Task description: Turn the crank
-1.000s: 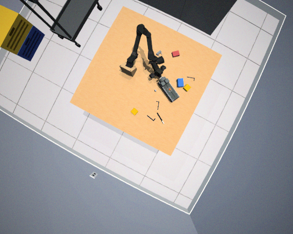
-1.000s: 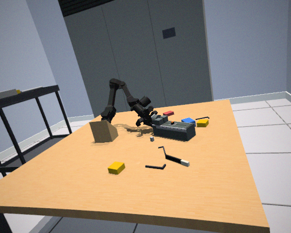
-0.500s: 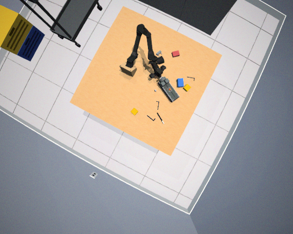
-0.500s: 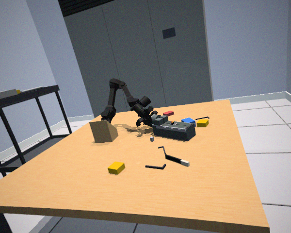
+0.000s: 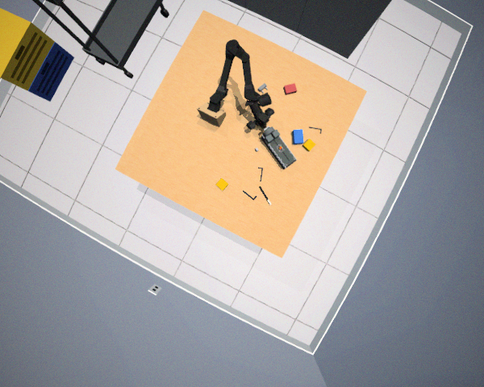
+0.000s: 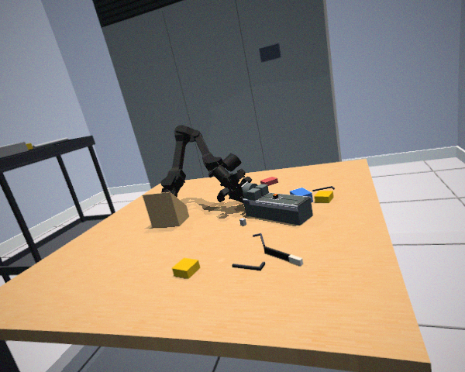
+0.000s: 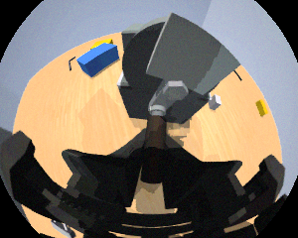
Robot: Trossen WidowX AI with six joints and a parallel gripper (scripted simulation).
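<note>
My gripper tip is 3 cm below the dark crank handle, 2 cm past it and 1 cm to the right of it. The rest, counted from my gripper tip: small grey cube 14 cm to the right, 2 cm below; blue block 22 cm ahead, 4 cm to the left, 1 cm below; red pointer 14 cm ahead, 9 cm to the right, 5 cm above.
</note>
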